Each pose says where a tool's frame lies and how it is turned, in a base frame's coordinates. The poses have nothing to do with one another.
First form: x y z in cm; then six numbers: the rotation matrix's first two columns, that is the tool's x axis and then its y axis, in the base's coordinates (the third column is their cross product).
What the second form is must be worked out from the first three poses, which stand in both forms.
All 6 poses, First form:
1: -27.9, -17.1, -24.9, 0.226, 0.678, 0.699, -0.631, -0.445, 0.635
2: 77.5, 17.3, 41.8, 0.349, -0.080, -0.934, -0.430, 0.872, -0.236
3: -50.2, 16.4, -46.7, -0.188, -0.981, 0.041, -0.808, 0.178, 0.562
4: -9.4, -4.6, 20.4, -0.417, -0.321, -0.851, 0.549, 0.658, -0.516
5: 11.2, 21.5, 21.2, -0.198, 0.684, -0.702, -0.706, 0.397, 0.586
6: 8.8, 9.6, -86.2, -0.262, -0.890, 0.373, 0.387, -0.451, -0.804
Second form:
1:
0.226, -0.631, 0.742, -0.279
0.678, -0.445, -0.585, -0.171
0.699, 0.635, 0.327, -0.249
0, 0, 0, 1

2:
0.349, -0.430, 0.833, 0.775
-0.080, 0.872, 0.484, 0.173
-0.934, -0.236, 0.270, 0.418
0, 0, 0, 1

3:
-0.188, -0.808, -0.559, -0.502
-0.981, 0.178, 0.073, 0.164
0.041, 0.562, -0.826, -0.467
0, 0, 0, 1

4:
-0.417, 0.549, 0.726, -0.094
-0.321, 0.658, -0.682, -0.046
-0.851, -0.516, -0.098, 0.204
0, 0, 0, 1

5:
-0.198, -0.706, 0.680, 0.112
0.684, 0.397, 0.612, 0.215
-0.702, 0.586, 0.404, 0.212
0, 0, 0, 1

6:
-0.262, 0.387, 0.884, 0.088
-0.890, -0.451, -0.066, 0.096
0.373, -0.804, 0.463, -0.862
0, 0, 0, 1

